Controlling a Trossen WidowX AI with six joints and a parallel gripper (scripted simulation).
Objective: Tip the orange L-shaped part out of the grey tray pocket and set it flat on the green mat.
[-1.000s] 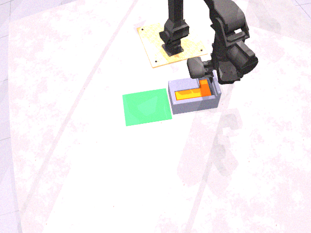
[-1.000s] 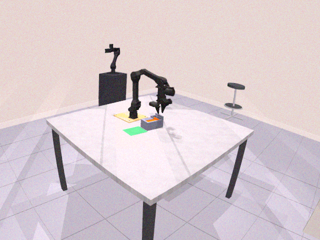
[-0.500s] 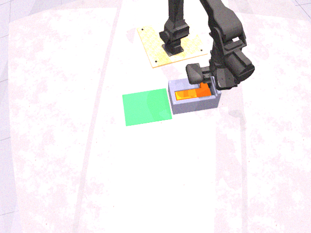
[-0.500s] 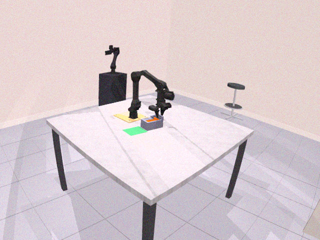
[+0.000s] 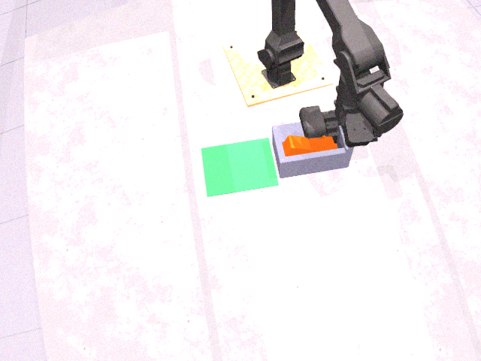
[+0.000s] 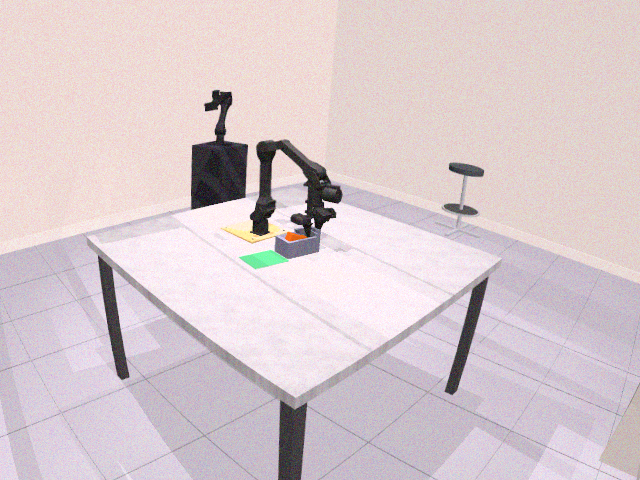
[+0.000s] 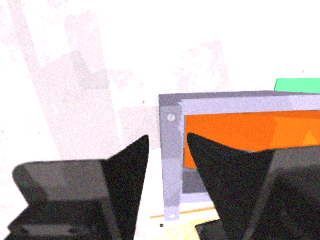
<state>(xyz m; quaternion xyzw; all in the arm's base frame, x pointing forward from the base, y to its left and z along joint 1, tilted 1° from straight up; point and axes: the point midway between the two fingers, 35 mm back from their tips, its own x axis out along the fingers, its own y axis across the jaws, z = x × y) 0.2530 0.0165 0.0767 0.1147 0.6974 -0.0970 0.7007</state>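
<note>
My gripper tip is 20 mm past the orange L-shaped part and 50 mm to the left of it. From my gripper tip the other things lie so: grey tray 30 mm behind, 60 mm to the right, 60 mm below; then green mat 70 mm behind, 210 mm to the right, 60 mm below.
</note>
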